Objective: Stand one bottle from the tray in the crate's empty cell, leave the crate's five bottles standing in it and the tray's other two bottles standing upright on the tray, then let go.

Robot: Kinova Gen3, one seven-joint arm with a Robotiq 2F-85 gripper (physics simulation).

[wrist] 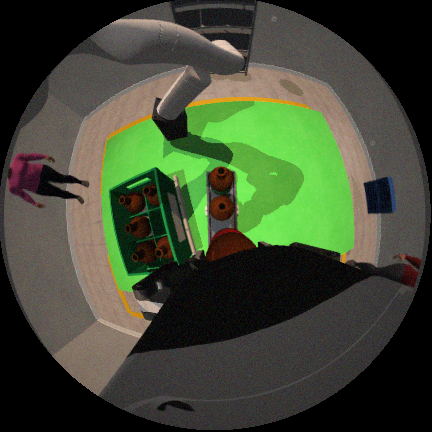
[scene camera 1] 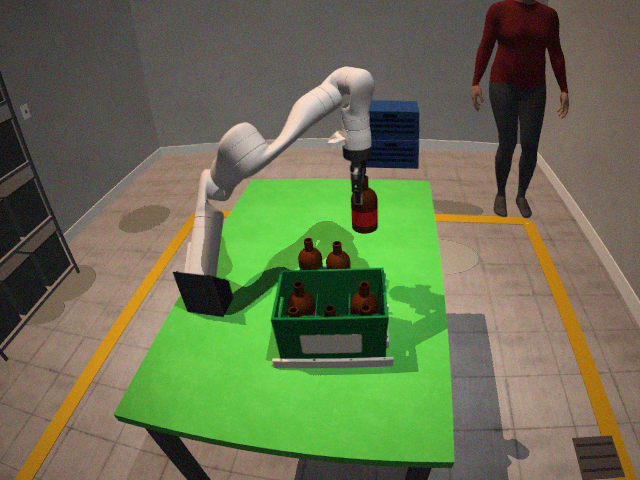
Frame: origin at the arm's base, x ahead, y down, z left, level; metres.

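Seen in the pictures: gripper, fingertip midpoint: [scene camera 1: 359,197]; arm's base at its link origin: [wrist: 167,110] [scene camera 1: 201,276].
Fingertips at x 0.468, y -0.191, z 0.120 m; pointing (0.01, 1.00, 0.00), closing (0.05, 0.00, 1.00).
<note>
Pixels of each thing's top centre, then the offset from my fingertips to it. "*": a spot on its surface instead. Level surfaces: height alone.
- brown bottle with a red label, top centre: [wrist: 239,286] [scene camera 1: 363,177] dy -0.062, dx +0.012, dz -0.001 m
- grey tray at a spot on its surface: [wrist: 216,226] * dy +0.309, dx -0.014, dz -0.024 m
- green crate at its top centre: [scene camera 1: 330,292] [wrist: 135,225] dy +0.139, dx -0.065, dz -0.230 m
- green table at its surface level: dy +0.314 m
My gripper [scene camera 1: 358,197] [wrist: 231,253] is shut on a brown bottle with a red label [scene camera 1: 364,219] [wrist: 226,243], held upright in the air above and behind the crate. Its neck is hidden in the wrist view. Two brown bottles [scene camera 1: 310,257] [scene camera 1: 338,258] [wrist: 221,181] [wrist: 222,208] stand upright on the grey tray [wrist: 216,226], behind the crate. The green crate [scene camera 1: 289,338] [wrist: 165,185] holds five brown bottles [scene camera 1: 300,303] [scene camera 1: 364,300] [wrist: 132,201] [wrist: 139,227] [wrist: 145,252]. Its empty cell is the middle one of the row nearest the tray.
A pale rail [scene camera 1: 333,362] lies along the crate's front foot; another pale rail [wrist: 185,215] runs between crate and tray. The arm's black base [scene camera 1: 204,294] [wrist: 171,125] stands left of the crate. A person [scene camera 1: 523,51] stands beyond the green table [scene camera 1: 289,413].
</note>
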